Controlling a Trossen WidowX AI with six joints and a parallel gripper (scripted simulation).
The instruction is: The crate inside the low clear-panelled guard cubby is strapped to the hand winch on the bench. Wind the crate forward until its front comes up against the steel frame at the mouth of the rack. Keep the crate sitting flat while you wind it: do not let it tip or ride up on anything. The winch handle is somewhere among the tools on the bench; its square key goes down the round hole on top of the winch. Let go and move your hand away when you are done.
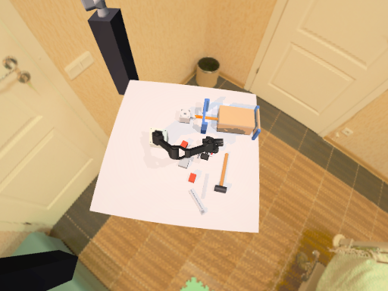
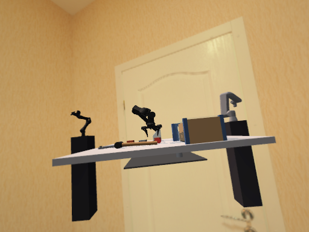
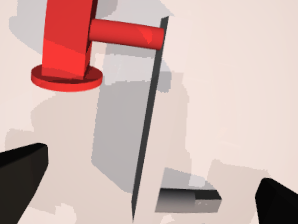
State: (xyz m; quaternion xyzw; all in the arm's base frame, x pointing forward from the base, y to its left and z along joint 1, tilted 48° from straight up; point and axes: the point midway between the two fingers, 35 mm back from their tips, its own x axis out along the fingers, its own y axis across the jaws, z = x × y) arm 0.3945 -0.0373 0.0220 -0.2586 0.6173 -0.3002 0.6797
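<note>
The winch handle is 1 cm ahead of my gripper tip, 1 cm to the left of it and 5 cm below it. Round my gripper tip: grey bar 4 cm ahead, 26 cm to the right, 6 cm below; grey block 16 cm behind, 11 cm to the right, 4 cm below; red knob 5 cm ahead, 3 cm to the left, 4 cm below.
</note>
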